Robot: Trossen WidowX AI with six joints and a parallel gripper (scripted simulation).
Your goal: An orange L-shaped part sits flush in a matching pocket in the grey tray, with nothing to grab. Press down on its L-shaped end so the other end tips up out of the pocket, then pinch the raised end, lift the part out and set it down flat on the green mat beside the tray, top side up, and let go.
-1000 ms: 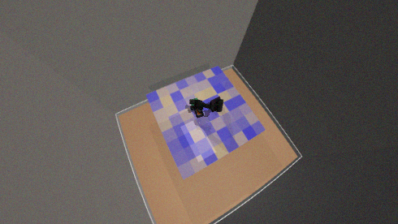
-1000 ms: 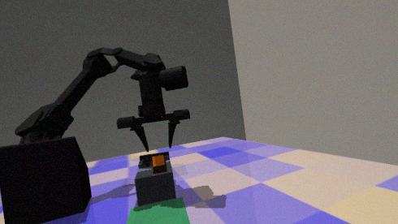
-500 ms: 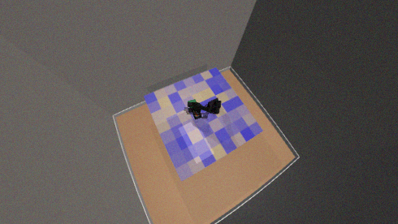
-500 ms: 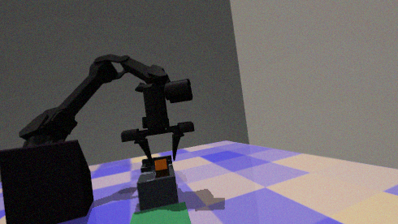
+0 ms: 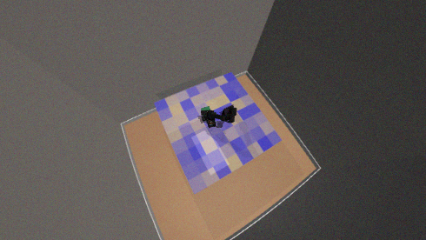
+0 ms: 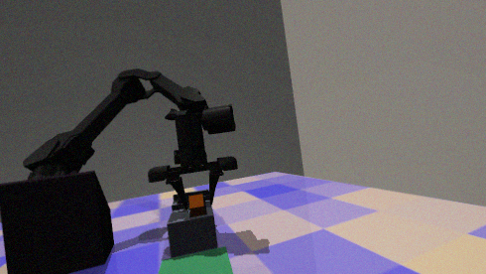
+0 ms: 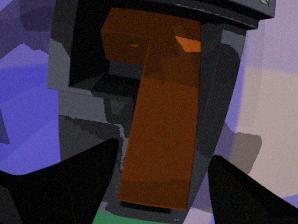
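The orange L-shaped part lies 2 cm behind my gripper tip, 4 cm to the left of it and 3 cm below it. Round my gripper tip: green mat: 2 cm behind, 14 cm to the right, 8 cm below.
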